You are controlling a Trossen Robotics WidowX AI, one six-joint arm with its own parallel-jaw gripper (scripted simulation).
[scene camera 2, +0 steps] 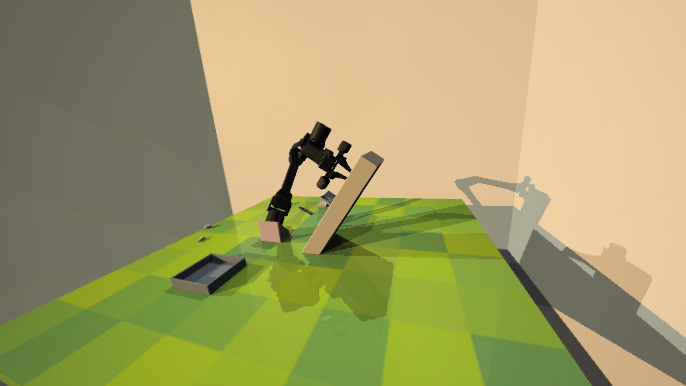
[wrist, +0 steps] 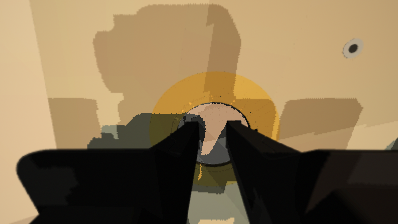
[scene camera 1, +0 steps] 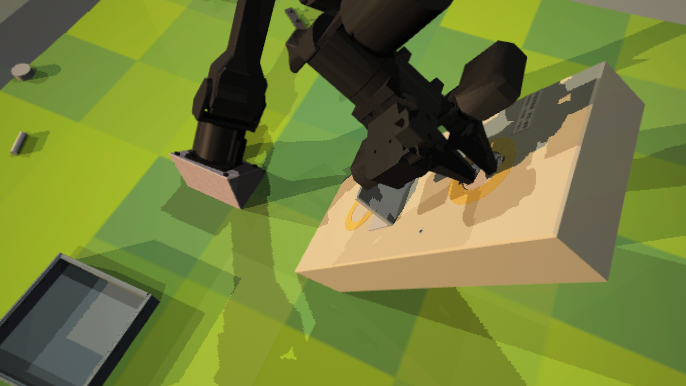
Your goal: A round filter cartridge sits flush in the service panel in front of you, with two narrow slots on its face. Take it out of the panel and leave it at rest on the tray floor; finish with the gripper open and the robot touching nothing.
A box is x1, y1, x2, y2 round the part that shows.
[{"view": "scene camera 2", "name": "my gripper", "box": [313, 140, 351, 189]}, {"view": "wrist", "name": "my gripper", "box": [15, 120, 397, 223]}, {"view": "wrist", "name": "round filter cartridge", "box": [178, 102, 247, 163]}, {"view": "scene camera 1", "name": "my gripper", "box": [348, 40, 526, 190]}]
